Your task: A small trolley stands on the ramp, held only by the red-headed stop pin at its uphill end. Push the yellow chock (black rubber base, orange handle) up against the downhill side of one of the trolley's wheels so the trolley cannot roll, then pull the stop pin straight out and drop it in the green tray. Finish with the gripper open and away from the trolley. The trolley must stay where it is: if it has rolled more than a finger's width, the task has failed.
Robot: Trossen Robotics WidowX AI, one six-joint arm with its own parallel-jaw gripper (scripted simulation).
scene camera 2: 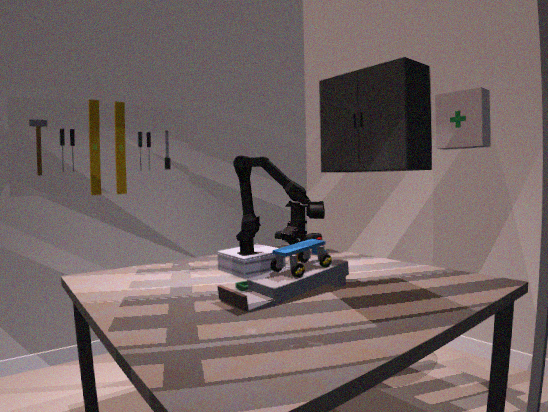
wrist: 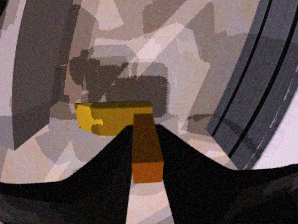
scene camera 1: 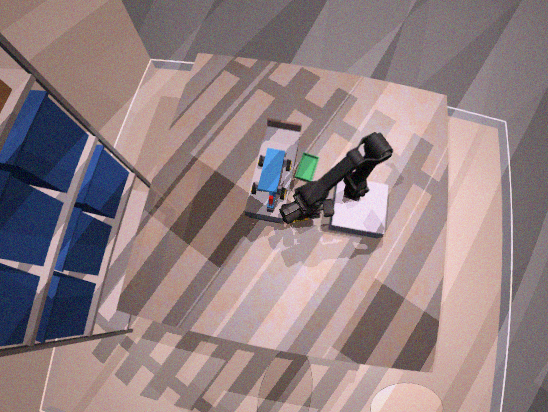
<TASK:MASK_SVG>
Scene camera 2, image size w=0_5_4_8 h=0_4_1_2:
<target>blue trolley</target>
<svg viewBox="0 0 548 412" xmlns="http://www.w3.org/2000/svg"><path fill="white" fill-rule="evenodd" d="M326 241L309 239L272 250L276 258L271 262L271 270L280 272L284 268L283 256L289 256L293 277L303 277L305 267L298 263L297 255L294 254L299 253L298 260L306 263L311 259L310 249L312 249L313 255L318 255L318 262L320 262L321 267L330 267L332 258L330 255L325 254L327 250L322 246L326 244Z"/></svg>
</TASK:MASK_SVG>
